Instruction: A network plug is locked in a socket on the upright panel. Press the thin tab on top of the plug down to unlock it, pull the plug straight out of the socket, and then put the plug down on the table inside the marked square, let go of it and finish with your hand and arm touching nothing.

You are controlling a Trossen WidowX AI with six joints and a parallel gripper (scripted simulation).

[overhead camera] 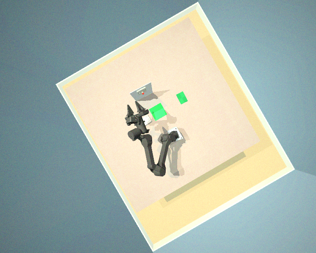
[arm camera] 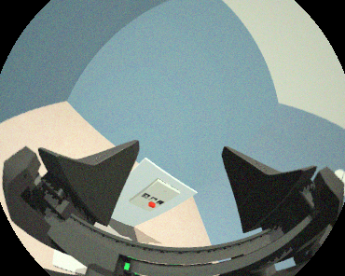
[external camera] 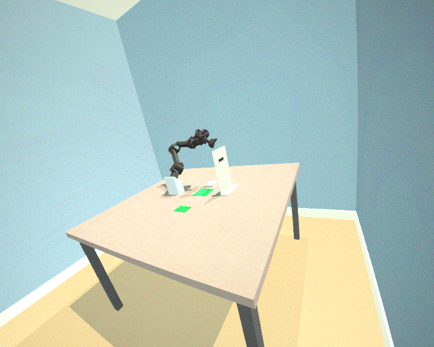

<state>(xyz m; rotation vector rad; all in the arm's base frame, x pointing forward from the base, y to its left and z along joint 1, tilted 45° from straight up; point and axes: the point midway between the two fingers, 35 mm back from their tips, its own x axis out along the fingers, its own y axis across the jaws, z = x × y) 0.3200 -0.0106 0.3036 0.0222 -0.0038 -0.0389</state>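
My gripper tip is now 150 mm above the plug, 90 mm to the left of it and 80 mm short of it. Round my gripper tip: upright panel: 240 mm below, 100 mm ahead, 90 mm to the right; then green square: 380 mm below, 150 mm to the right, 80 mm behind.
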